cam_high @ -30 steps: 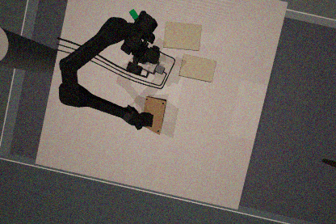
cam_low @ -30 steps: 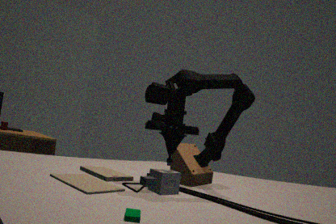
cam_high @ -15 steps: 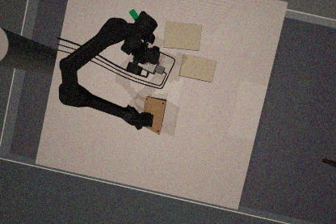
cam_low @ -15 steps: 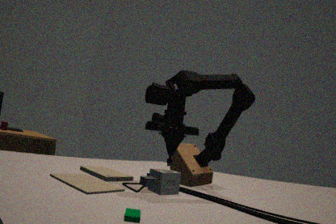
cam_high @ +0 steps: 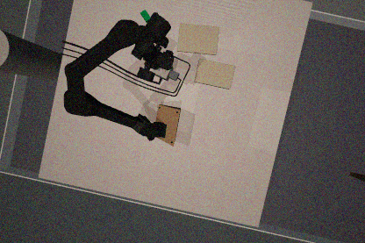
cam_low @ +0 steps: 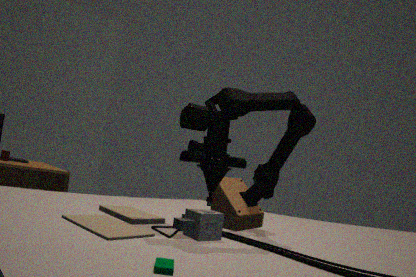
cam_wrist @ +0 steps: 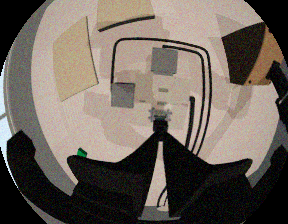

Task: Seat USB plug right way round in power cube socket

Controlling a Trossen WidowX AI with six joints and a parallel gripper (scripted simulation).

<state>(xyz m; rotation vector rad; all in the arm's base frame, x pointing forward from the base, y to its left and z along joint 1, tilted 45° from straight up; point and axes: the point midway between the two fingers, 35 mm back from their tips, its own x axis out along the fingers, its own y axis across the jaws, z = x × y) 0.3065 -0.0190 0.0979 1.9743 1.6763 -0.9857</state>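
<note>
Right now my gripper tip is 2 cm above the dark USB plug. Also, from my gripper tip: green block: 29 cm ahead, 12 cm to the left, 12 cm below.
</note>
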